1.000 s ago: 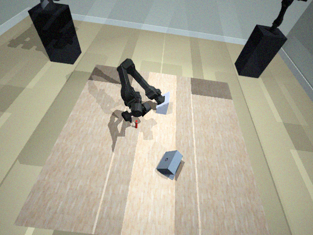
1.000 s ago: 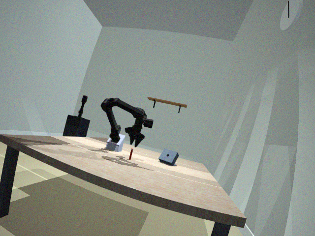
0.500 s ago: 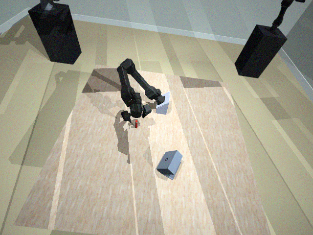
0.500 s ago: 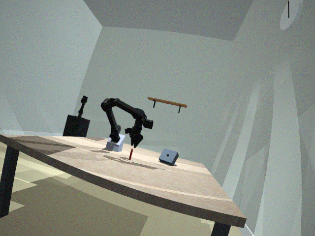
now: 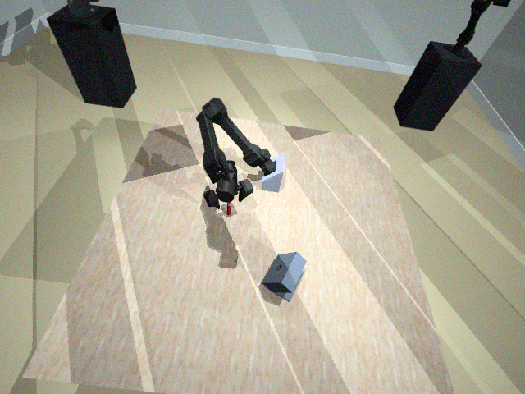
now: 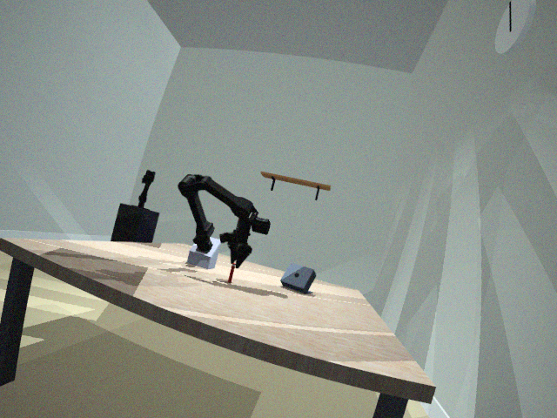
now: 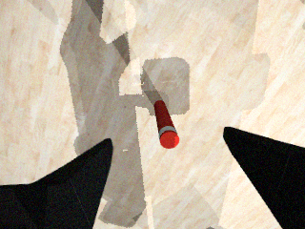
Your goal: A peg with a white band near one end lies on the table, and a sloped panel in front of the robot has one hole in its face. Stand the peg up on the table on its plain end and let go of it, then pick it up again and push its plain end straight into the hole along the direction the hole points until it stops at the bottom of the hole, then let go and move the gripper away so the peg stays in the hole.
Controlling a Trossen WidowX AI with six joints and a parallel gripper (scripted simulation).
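Now: the red peg 10 mm below my gripper tip. The rest, counted from my gripper tip: grey sloped panel 250 mm ahead, 240 mm to the left, 10 mm below.
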